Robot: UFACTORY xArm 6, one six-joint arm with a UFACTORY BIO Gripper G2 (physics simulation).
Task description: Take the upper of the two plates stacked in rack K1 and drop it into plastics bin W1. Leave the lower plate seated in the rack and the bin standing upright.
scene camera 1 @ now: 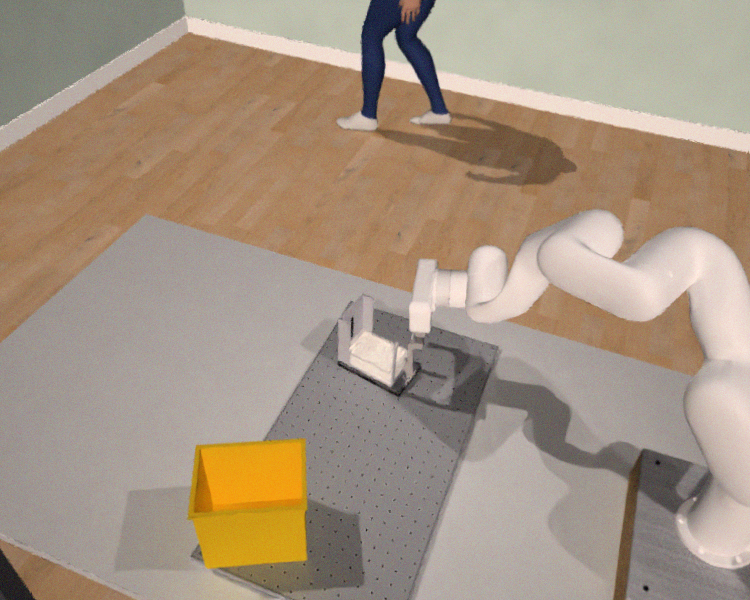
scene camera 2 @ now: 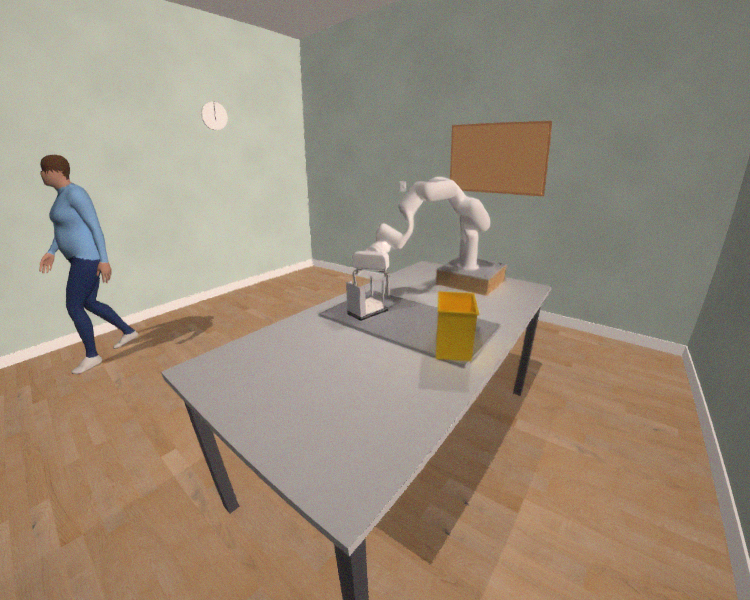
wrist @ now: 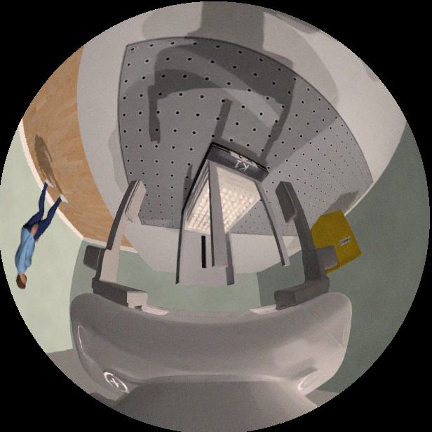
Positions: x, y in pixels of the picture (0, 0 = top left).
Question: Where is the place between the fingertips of my gripper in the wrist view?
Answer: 210, 181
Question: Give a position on a yellow plastics bin W1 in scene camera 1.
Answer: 248, 501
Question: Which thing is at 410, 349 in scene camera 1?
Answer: My gripper.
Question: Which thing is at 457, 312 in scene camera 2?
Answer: A yellow plastics bin W1.
